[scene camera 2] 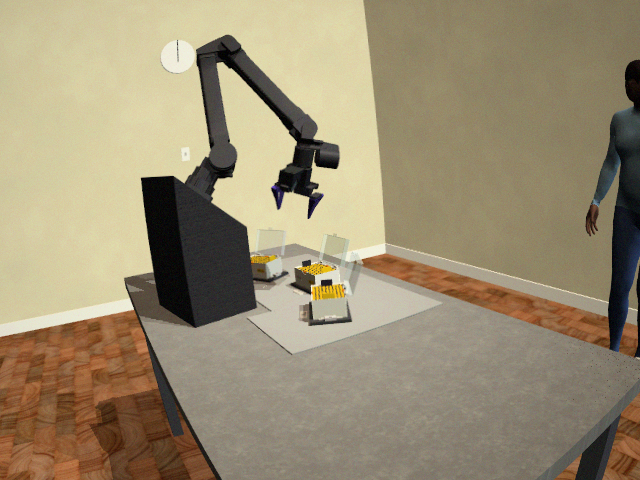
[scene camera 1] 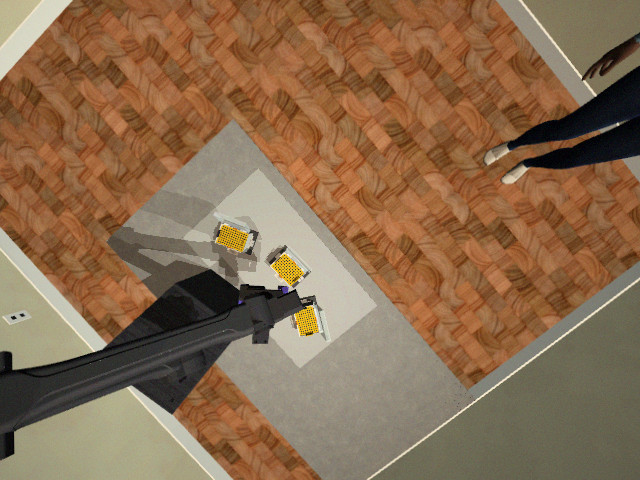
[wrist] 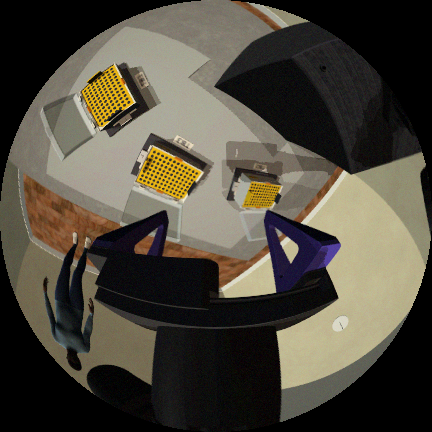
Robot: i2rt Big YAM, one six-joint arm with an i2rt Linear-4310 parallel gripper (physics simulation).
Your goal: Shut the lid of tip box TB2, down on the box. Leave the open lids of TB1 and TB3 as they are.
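Places are measured from the arm's base along level axes (x right, y back, z down), in metres.
Where they show: gripper, fingertip midpoint: (scene camera 2: pixel 293 214) (scene camera 1: pixel 263 286) (wrist: pixel 215 215); arm's base, link origin: (scene camera 2: pixel 193 197) (scene camera 1: pixel 182 358).
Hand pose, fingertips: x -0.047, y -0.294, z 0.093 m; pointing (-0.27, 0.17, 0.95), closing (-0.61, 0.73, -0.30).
Observation:
Each offset is from my fingertips to the top centre of the thing. "spot": to the spot under its first point. Level surfaces: height alone.
The tip box TB2 @[dz +0.158, dx -0.219, dy +0.070 m] (scene camera 1: pixel 232 238) (scene camera 2: pixel 267 267) (wrist: pixel 261 194) stands at the right in the wrist view, with yellow tips showing. Its clear lid @[dz +0.079, dx -0.259, dy +0.017 m] (scene camera 1: pixel 233 222) (scene camera 2: pixel 270 241) (wrist: pixel 253 225) stands open and upright. TB3 @[dz +0.158, dx +0.008, dy -0.052 m] (scene camera 1: pixel 287 268) (scene camera 2: pixel 316 276) (wrist: pixel 170 172) is the middle box; its lid @[spot: dz +0.132, dx -0.011, dy -0.123 m] (scene camera 2: pixel 334 250) (wrist: pixel 155 210) is open. TB1 @[dz +0.158, dx +0.229, dy -0.002 m] (scene camera 1: pixel 307 320) (scene camera 2: pixel 329 307) (wrist: pixel 108 96) is at the upper left in the wrist view; its lid @[dz +0.079, dx +0.250, dy -0.065 m] (scene camera 1: pixel 324 322) (scene camera 2: pixel 354 273) (wrist: pixel 70 125) is open. My gripper (scene camera 1: pixel 262 295) (scene camera 2: pixel 294 212) (wrist: pixel 215 215) is open and empty, high above the boxes.
A black pedestal (scene camera 1: pixel 170 320) (scene camera 2: pixel 206 258) (wrist: pixel 300 90) carries the arm beside the boxes. All boxes stand on a pale mat @[dz +0.232 m] (scene camera 1: pixel 341 294) (scene camera 2: pixel 387 302) (wrist: pixel 165 90) on the grey table @[dz +0.235 m] (scene camera 1: pixel 372 382) (scene camera 2: pixel 387 392). A person (scene camera 1: pixel 578 118) (scene camera 2: pixel 628 165) (wrist: pixel 70 315) stands beyond the table.

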